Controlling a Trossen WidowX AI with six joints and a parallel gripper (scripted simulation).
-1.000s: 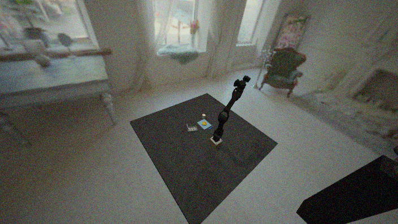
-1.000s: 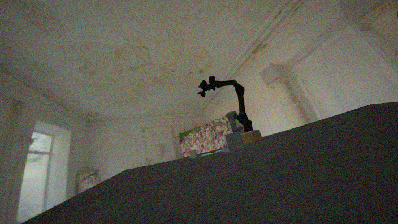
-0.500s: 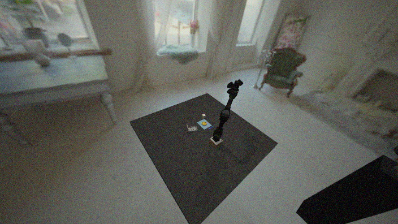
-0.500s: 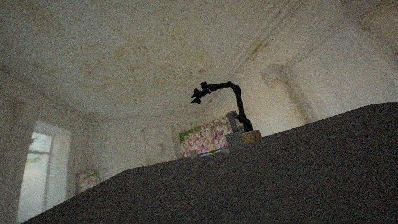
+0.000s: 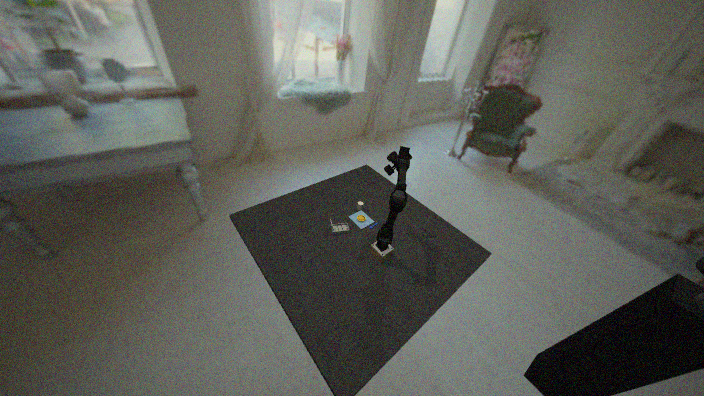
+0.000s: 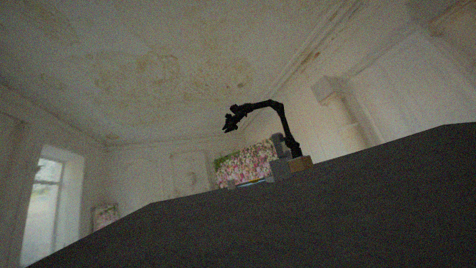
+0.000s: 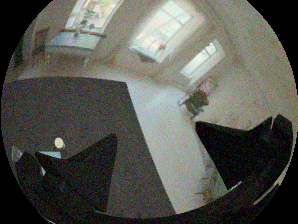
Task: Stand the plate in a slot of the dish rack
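Now: gripper tip 2 cm past the yellow plate, 24 cm to the right of it and 40 cm above it. Also, from my gripper tip: blue spoon 11 cm behind, 21 cm to the left, 41 cm below; then white cup 9 cm ahead, 17 cm to the left, 39 cm below; then light blue pad 2 cm behind, 24 cm to the left, 41 cm below.
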